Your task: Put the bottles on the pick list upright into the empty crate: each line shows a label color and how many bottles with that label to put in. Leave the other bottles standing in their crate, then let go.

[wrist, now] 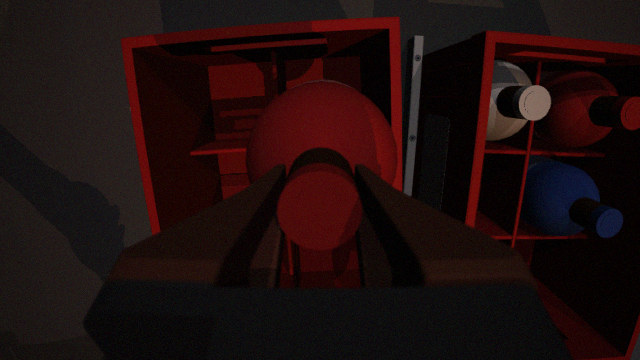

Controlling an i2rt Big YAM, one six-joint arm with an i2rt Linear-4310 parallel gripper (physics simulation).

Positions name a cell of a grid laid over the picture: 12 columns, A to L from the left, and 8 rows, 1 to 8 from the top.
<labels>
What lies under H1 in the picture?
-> A grey crate rail.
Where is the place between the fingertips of the gripper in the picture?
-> G4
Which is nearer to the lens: the blue bottle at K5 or the red bottle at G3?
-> The red bottle.
</labels>
